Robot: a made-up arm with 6 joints. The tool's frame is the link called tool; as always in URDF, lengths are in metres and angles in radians. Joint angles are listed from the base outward.
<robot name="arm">
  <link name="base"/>
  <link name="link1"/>
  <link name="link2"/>
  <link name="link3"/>
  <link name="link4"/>
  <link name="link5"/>
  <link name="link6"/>
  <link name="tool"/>
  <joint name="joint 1" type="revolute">
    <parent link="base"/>
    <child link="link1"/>
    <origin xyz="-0.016 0.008 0.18" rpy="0 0 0"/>
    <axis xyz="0 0 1"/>
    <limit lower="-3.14" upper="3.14"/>
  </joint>
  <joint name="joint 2" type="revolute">
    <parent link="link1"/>
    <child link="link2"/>
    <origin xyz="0.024 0.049 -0.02" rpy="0 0 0"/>
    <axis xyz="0 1 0"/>
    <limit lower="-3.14" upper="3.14"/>
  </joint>
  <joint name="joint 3" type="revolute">
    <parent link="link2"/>
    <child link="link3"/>
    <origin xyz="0.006 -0.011 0.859" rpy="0 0 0"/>
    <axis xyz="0 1 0"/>
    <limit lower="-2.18" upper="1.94"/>
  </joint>
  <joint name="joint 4" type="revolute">
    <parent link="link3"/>
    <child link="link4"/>
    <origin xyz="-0.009 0.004 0.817" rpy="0 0 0"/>
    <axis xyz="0 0 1"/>
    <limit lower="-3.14" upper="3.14"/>
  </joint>
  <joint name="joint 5" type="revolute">
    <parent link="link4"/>
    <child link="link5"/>
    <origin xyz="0 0.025 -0.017" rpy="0 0 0"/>
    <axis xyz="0 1 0"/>
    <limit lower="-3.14" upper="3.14"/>
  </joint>
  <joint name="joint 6" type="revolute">
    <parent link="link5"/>
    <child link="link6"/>
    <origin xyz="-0.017 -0.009 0.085" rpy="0 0 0"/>
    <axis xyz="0 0 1"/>
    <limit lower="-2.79" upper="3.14"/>
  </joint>
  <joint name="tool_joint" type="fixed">
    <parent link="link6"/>
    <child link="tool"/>
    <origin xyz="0.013 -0.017 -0.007" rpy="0 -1.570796 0"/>
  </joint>
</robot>
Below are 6 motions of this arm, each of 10 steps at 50 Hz.
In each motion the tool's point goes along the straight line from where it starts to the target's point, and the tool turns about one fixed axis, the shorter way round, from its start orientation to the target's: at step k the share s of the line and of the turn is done. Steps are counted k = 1, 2, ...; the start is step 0. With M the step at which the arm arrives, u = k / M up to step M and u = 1 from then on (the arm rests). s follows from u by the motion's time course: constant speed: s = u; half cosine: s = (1 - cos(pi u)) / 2; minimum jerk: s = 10 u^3 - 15 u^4 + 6 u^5.
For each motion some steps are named. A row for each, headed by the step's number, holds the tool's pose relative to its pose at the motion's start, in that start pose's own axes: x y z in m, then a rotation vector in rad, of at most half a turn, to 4 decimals.
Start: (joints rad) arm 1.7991 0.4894 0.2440 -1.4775 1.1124 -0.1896
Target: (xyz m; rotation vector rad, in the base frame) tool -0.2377 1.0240 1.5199 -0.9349 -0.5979 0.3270
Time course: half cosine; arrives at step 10
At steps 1, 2, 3, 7, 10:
1: 0.0000 0.0012 0.0006 -0.0032 -0.0001 -0.0019
2: 0.0001 0.0047 0.0024 -0.0124 -0.0003 -0.0073
3: 0.0002 0.0101 0.0051 -0.0267 -0.0007 -0.0158
7: 0.0008 0.0388 0.0197 -0.1030 -0.0028 -0.0610
10: 0.0010 0.0489 0.0248 -0.1297 -0.0035 -0.0768

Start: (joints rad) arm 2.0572 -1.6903 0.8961 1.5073 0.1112 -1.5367
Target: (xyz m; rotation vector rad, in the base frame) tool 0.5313 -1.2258 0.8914 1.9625 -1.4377 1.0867
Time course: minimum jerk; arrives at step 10
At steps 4, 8, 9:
4: 0.0245 0.0236 -0.0757 -0.0056 0.0573 0.0132
8: 0.0729 0.0701 -0.2248 -0.0165 0.1701 0.0391
9: 0.0767 0.0737 -0.2366 -0.0174 0.1790 0.0411

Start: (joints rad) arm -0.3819 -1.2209 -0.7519 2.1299 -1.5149 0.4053
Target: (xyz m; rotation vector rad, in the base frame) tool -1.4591 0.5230 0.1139 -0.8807 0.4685 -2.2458
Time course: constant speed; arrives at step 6
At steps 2, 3, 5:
2: 0.0004 0.0165 -0.0142 0.0107 -0.0012 0.0044
3: 0.0006 0.0247 -0.0214 0.0161 -0.0018 0.0067
5: 0.0010 0.0411 -0.0356 0.0269 -0.0031 0.0111

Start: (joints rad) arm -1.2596 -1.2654 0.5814 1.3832 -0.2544 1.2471
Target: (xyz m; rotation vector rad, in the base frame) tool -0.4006 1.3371 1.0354 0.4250 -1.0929 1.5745
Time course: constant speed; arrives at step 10
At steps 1, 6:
1: -0.0030 0.0015 -0.0034 -0.0029 0.0040 -0.0119
6: -0.0179 0.0093 -0.0205 -0.0175 0.0242 -0.0714

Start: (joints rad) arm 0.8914 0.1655 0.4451 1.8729 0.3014 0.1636
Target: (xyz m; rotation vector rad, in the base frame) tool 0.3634 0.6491 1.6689 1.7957 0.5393 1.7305
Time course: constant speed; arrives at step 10
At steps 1, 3, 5, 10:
1: -0.0003 -0.0110 0.0003 -0.0015 0.0015 -0.0127
3: -0.0010 -0.0331 0.0009 -0.0045 0.0046 -0.0381
5: -0.0017 -0.0551 0.0015 -0.0076 0.0076 -0.0634
10: -0.0034 -0.1102 0.0030 -0.0152 0.0152 -0.1269

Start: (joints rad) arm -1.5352 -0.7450 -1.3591 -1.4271 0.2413 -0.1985
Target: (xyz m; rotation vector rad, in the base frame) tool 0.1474 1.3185 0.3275 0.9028 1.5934 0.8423
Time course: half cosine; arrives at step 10
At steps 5, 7, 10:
5: -0.0185 -0.0101 0.0875 0.0958 -0.0625 0.0193
7: -0.0293 -0.0161 0.1389 0.1522 -0.0992 0.0306
10: -0.0369 -0.0203 0.1750 0.1917 -0.1250 0.0385

